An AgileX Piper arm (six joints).
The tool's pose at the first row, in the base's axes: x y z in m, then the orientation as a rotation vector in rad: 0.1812, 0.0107, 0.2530, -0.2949, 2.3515, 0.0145
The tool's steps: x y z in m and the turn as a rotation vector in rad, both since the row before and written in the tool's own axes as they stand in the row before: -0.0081, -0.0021, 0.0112, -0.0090, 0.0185, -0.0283; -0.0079, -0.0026, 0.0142, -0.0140, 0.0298, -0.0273; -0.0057, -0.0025, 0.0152, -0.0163, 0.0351, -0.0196; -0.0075, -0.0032, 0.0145, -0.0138, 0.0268, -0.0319; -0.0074, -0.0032, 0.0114, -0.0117, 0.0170, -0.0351; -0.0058, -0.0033, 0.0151, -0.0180, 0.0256, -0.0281; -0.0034, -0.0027, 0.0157, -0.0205, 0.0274, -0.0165; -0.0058, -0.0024, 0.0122, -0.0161, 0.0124, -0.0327
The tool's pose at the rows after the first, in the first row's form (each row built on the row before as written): 0.1950, 0.0114, 0.2507, -0.3340, 2.3659, 0.0088; 0.2107, 0.0122, 0.2459, -0.3756, 2.3915, 0.0076; 0.2253, 0.0130, 0.2384, -0.4100, 2.4236, 0.0117; 0.2407, 0.0138, 0.2321, -0.4578, 2.4442, 0.0090; 0.2540, 0.0145, 0.2278, -0.5078, 2.4536, 0.0046; 0.2682, 0.0154, 0.2194, -0.5534, 2.4732, 0.0087; 0.2805, 0.0163, 0.2087, -0.5863, 2.4976, 0.0201; 0.2922, 0.0182, 0.2018, -0.6357, 2.5015, 0.0242
